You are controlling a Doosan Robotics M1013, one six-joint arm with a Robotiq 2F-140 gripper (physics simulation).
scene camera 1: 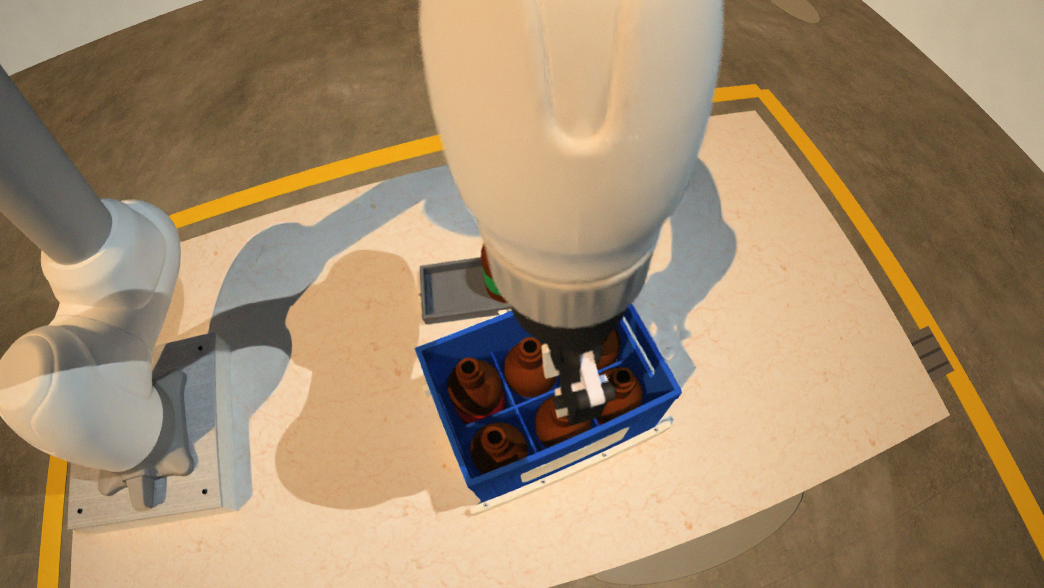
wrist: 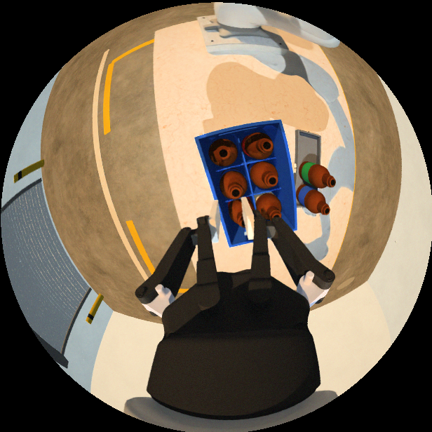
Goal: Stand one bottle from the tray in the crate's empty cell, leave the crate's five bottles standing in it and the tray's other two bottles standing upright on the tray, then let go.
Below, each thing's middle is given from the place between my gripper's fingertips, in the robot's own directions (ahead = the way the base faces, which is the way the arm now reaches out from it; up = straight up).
Scene:
The pale strip (scene camera 1: 635,441) is 250 mm below my hand, 40 mm to the right of it and 10 mm ahead of it.

